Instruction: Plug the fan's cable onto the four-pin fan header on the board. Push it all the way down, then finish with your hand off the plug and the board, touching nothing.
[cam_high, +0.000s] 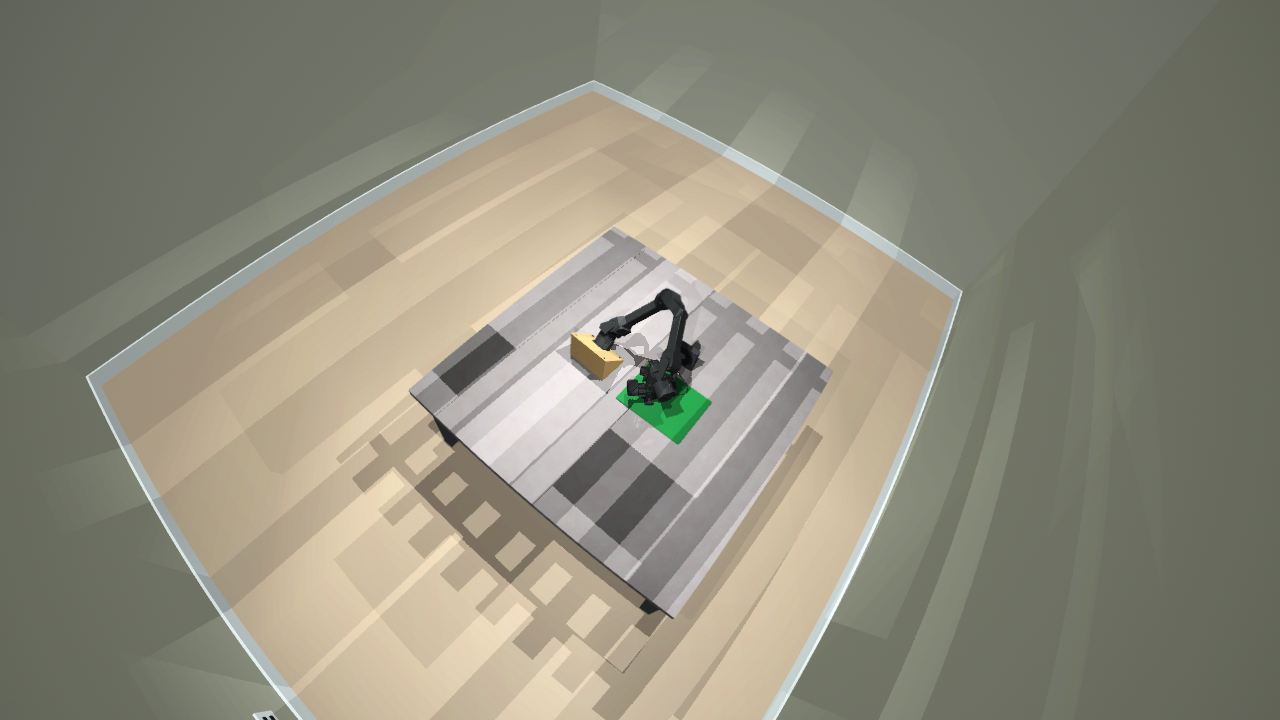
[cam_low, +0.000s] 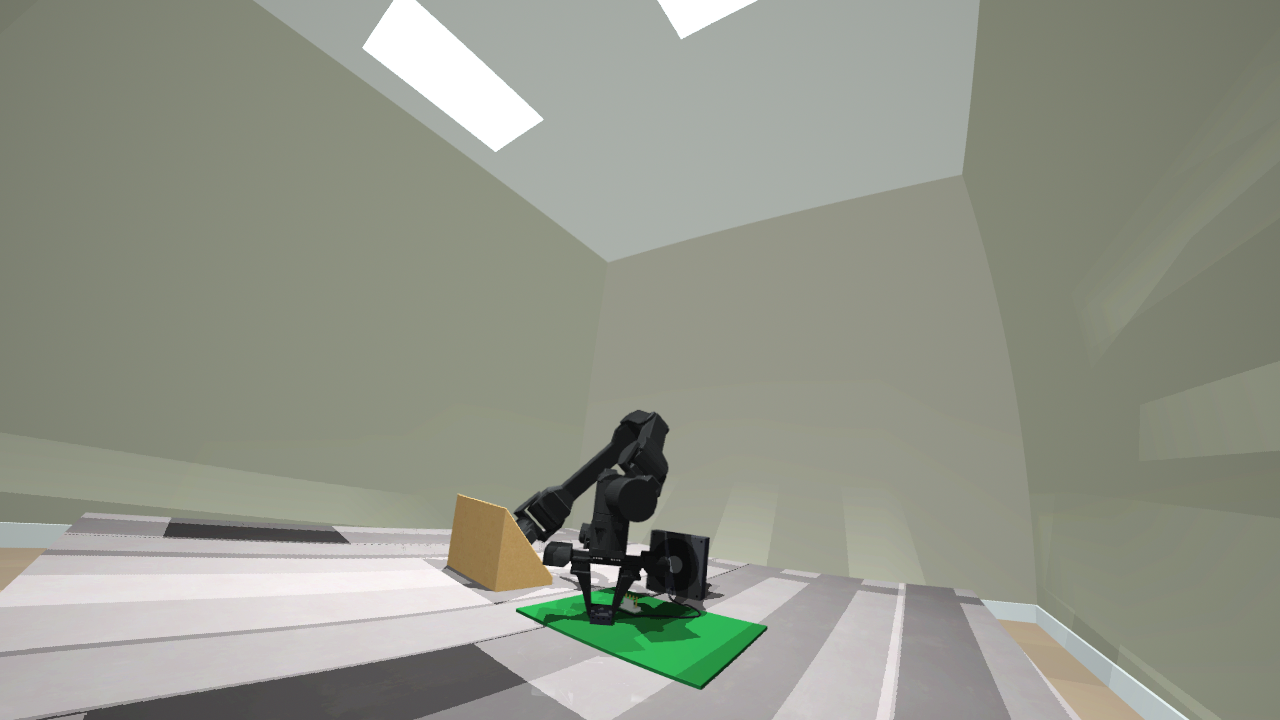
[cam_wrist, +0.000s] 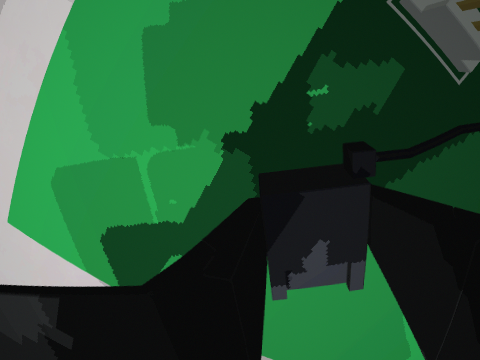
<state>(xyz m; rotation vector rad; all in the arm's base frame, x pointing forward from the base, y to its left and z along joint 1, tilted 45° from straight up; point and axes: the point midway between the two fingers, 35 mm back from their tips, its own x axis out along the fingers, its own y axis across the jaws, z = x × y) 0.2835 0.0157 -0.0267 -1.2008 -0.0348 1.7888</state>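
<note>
Now: the green board 5 cm ahead of my gripper tip, 5 cm to the left of it and 2 cm below it. The rest, counted from my gripper tip: black fan plug 1 cm ahead, 1 cm to the right; then black fan 3 cm behind, 23 cm to the left, 5 cm above.
</note>
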